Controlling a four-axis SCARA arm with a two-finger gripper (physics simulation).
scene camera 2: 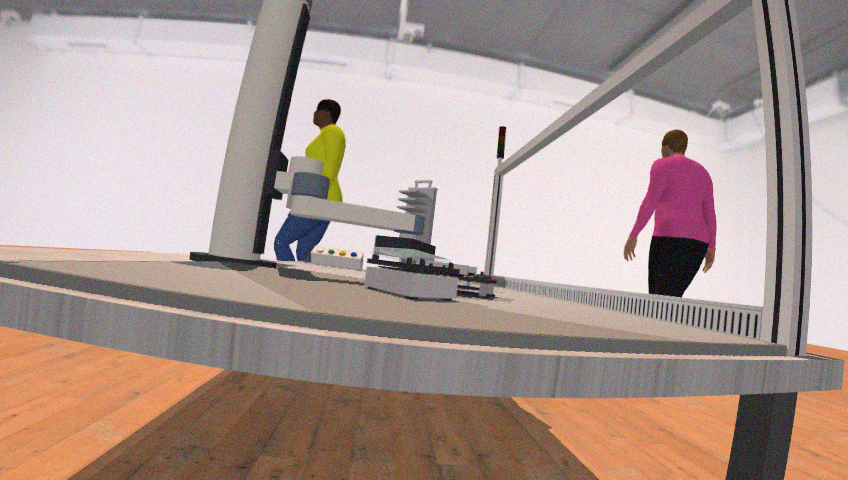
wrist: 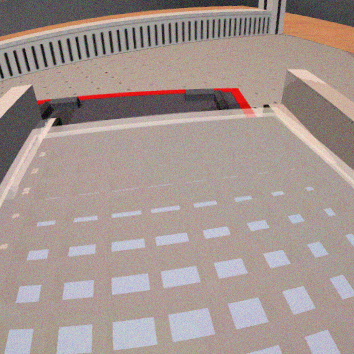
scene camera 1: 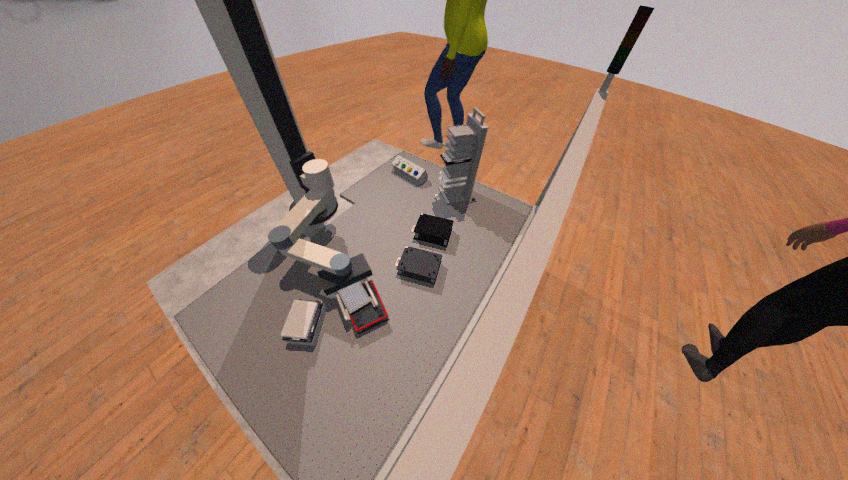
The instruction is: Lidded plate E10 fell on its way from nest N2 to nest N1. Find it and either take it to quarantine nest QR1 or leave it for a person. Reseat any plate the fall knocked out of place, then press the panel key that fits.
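Places are measured from the arm's base along level axes (x ahead, y left, z up), in millimetres.
Pixels of known places: gripper, fingertip midpoint: (scene camera 2: 472, 270) (wrist: 161, 95) (scene camera 1: 362, 312).
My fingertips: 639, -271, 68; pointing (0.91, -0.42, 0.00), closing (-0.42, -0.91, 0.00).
Observation:
Behind a point stands the place of what it marks, as x, y, z.
My gripper (scene camera 1: 361, 310) {639, -271, 68} (wrist: 161, 95) {639, -271, 68} is shut on a clear-lidded plate (scene camera 1: 356, 297) {582, -243, 72} (wrist: 165, 165) {590, -247, 72}, one pale finger along each side. The plate looks level and shows a grid of pale wells through its lid. It hangs over the arm-side part of a dark nest with a red border (scene camera 1: 387, 317) {706, -221, 19} (wrist: 150, 93) {680, -284, 53}. The far part of that nest shows beyond the plate. I cannot tell whether the plate touches it, and no label is readable. A dark grey nest (scene camera 1: 419, 264) {681, 16, 60} and a black-topped unit (scene camera 1: 433, 228) {624, 207, 70} stand farther back. The key panel (scene camera 1: 409, 170) {271, 491, 77} (scene camera 2: 337, 256) {246, 485, 60} has several coloured keys.
A pale box (scene camera 1: 301, 320) (scene camera 2: 410, 283) stands beside the red-bordered nest. A tall shelf rack (scene camera 1: 479, 145) {635, 532, 344} stands near the panel. A slotted rail (wrist: 135, 42) {965, -391, 24} runs along one edge. A person in yellow (scene camera 1: 465, 29) (scene camera 2: 334, 148) and one in pink (scene camera 2: 684, 196) are outside the table.

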